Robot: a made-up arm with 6 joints. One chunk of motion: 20 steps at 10 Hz.
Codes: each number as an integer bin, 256 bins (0 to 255) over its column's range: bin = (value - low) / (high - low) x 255, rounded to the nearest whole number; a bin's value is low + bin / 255 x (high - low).
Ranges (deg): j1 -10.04..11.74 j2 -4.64..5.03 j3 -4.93..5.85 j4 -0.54..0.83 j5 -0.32..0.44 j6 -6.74..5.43
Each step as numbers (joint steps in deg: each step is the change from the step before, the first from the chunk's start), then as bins.
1 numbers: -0.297 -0.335 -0.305 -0.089 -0.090 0.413
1 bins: 114 114 109 84 77 150
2 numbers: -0.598 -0.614 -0.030 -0.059 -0.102 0.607
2 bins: 111 106 116 90 73 154
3 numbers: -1.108 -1.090 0.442 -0.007 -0.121 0.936
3 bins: 105 94 127 99 67 161
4 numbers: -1.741 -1.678 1.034 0.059 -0.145 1.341
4 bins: 97 78 141 111 59 169
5 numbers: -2.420 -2.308 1.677 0.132 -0.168 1.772
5 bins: 89 61 156 125 51 178
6 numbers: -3.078 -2.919 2.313 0.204 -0.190 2.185
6 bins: 82 45 171 138 44 187
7 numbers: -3.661 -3.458 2.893 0.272 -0.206 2.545
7 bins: 75 31 185 151 38 195
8 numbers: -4.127 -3.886 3.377 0.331 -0.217 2.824
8 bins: 69 20 197 162 35 200
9 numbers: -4.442 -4.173 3.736 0.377 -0.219 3.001
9 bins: 66 12 205 171 34 204
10 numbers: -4.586 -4.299 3.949 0.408 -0.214 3.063
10 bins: 64 9 210 176 36 205
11 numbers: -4.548 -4.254 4.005 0.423 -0.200 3.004
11 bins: 64 10 211 179 40 204
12 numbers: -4.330 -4.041 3.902 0.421 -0.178 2.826
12 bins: 67 16 209 179 48 200
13 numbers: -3.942 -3.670 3.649 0.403 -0.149 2.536
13 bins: 71 26 203 176 57 194
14 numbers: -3.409 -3.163 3.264 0.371 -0.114 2.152
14 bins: 78 39 194 170 69 186
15 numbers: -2.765 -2.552 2.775 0.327 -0.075 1.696
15 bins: 85 55 182 161 82 177
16 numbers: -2.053 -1.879 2.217 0.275 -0.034 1.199
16 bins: 94 73 169 152 96 166
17 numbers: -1.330 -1.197 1.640 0.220 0.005 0.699
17 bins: 102 91 155 141 109 156
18 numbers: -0.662 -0.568 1.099 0.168 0.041 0.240
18 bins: 110 107 143 132 121 146
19 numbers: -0.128 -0.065 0.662 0.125 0.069 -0.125
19 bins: 116 121 132 124 131 139
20 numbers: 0.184 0.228 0.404 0.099 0.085 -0.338
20 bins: 120 128 126 119 136 134
